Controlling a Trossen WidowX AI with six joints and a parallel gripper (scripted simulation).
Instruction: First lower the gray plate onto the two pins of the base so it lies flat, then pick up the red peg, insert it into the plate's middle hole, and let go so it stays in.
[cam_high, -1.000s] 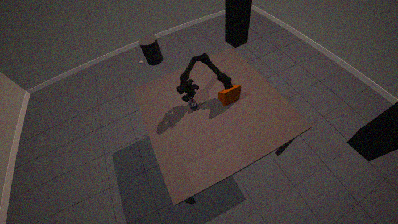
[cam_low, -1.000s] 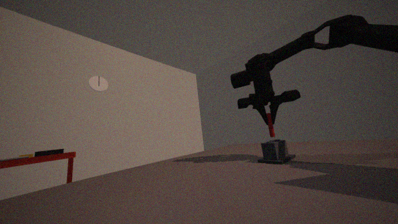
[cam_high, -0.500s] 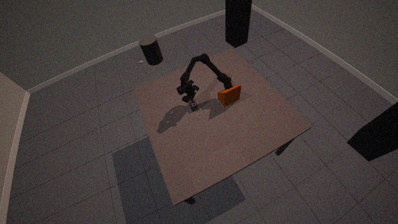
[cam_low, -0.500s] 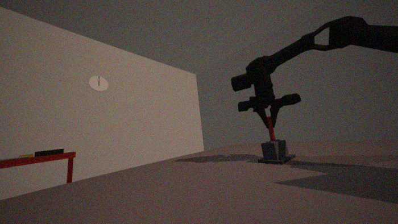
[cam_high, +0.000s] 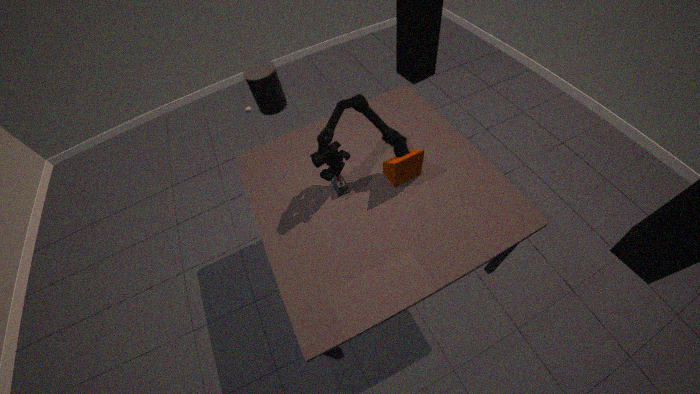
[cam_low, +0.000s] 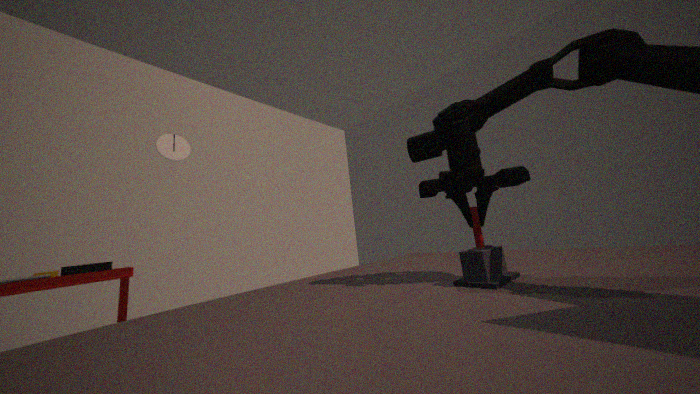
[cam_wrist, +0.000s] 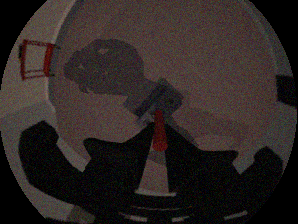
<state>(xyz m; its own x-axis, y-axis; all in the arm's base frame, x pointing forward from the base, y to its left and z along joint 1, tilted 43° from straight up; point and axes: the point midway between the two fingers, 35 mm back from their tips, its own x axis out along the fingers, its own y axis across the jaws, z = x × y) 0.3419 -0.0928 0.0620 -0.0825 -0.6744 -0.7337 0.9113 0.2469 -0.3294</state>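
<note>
Now: gripper tip right at the red peg. Also, from my gripper tip: gray plate (5 cm below); dark flat base (9 cm below).
</note>
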